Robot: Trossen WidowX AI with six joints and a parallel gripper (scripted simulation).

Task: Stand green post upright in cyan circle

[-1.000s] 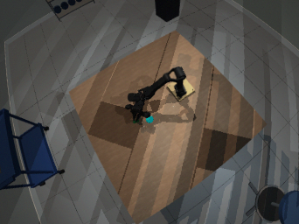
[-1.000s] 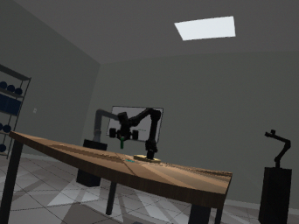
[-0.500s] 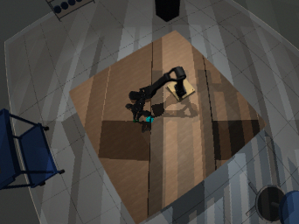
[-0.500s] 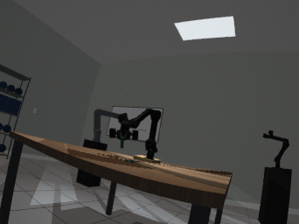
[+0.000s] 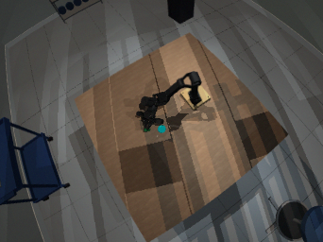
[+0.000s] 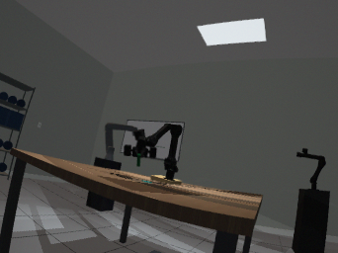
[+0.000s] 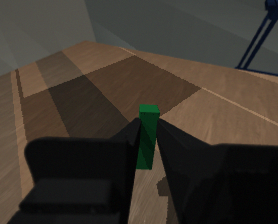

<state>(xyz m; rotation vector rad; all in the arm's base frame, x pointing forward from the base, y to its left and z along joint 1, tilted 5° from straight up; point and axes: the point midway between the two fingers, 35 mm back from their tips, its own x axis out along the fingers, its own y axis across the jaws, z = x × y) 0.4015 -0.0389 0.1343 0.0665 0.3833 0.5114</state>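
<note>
The cyan circle lies 13 cm below my gripper tip, 10 cm behind it and 2 cm to the left of it. Round my gripper tip: green post: 2 cm below, 1 cm behind.
</note>
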